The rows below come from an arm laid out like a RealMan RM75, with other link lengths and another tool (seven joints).
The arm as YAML. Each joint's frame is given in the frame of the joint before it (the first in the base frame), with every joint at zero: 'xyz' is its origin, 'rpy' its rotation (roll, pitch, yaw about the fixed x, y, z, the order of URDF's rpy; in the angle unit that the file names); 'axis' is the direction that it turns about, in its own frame. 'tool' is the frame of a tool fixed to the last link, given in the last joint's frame.
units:
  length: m
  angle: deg
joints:
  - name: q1
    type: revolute
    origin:
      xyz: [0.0, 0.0, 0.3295]
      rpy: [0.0, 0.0, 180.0]
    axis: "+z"
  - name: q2
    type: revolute
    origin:
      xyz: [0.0, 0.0, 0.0]
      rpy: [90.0, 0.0, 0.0]
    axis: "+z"
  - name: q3
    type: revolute
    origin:
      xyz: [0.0, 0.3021, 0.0]
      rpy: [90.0, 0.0, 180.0]
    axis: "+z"
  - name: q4
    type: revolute
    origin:
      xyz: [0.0, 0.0, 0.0]
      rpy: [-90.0, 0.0, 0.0]
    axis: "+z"
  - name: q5
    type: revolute
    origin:
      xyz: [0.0, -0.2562, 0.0]
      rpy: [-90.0, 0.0, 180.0]
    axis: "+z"
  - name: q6
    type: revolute
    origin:
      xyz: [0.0, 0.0, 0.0]
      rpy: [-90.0, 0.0, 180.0]
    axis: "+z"
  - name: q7
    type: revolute
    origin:
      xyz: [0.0, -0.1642, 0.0]
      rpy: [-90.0, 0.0, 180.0]
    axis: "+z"
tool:
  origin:
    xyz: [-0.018, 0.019, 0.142]
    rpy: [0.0, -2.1, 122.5]
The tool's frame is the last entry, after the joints.
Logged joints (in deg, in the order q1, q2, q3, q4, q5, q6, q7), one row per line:
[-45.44 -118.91 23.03 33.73 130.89 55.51 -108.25]
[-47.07 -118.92 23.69 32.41 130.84 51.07 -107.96]
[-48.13 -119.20 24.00 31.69 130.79 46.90 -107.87]
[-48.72 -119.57 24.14 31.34 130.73 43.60 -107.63]
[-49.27 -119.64 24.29 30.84 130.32 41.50 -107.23]
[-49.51 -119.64 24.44 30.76 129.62 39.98 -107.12]
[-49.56 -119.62 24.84 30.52 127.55 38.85 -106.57]
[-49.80 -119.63 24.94 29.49 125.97 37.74 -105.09]
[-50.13 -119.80 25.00 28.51 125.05 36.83 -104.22]
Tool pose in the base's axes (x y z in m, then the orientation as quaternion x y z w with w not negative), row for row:
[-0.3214 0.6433 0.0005 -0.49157 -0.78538 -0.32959 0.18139]
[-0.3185 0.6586 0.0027 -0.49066 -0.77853 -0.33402 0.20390]
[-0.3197 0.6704 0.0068 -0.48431 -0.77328 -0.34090 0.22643]
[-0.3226 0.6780 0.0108 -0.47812 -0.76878 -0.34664 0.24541]
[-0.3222 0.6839 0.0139 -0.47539 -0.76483 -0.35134 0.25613]
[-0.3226 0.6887 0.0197 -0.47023 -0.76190 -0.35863 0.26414]
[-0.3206 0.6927 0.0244 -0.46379 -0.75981 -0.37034 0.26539]
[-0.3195 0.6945 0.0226 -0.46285 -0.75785 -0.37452 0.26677]
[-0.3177 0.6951 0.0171 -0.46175 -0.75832 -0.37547 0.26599]
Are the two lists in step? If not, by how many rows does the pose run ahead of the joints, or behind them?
They are in step.
